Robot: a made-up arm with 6 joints.
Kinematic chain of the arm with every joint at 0, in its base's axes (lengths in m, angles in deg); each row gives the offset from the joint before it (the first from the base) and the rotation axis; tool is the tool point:
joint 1: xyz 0 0 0.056 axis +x
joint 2: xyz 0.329 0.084 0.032 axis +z
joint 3: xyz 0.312 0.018 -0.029 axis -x
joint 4: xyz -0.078 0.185 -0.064 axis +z
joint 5: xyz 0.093 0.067 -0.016 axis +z
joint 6: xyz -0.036 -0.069 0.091 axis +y
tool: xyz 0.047 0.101 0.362
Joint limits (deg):
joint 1: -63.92..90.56
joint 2: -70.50..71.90
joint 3: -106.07..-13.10
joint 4: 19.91..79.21
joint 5: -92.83..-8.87
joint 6: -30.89..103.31
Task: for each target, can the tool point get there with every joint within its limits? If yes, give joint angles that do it. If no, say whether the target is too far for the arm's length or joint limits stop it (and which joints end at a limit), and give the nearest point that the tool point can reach.
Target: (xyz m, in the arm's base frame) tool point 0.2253 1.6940 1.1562
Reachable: no: too far | nearest point 0.2897 0.6858 0.5014 | short by 1.204 m
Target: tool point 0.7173 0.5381 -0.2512
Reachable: yes | joints -45.53 21.78 -36.27 56.46 -53.02 92.52
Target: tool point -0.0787 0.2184 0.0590
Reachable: no: joint limits stop it (at a limit: joint 1, joint 2, joint 4, joint 6) | nearest point -0.0336 0.1589 0.1848 | short by 0.146 m
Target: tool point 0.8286 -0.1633 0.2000
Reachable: yes | joints 26.14 -9.56 -58.80 25.14 -67.55 53.58
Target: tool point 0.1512 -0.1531 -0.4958
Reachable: no: joint limits stop it (at a limit: joint 1, joint 2, joint 3, joint 4) | nearest point 0.1800 -0.1700 -0.4432 | short by 0.062 m
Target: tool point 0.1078 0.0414 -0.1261
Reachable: no: joint limits stop it (at a limit: joint 1, joint 3, joint 4, joint 5, joint 6) | nearest point 0.0975 -0.0291 -0.1392 | short by 0.072 m
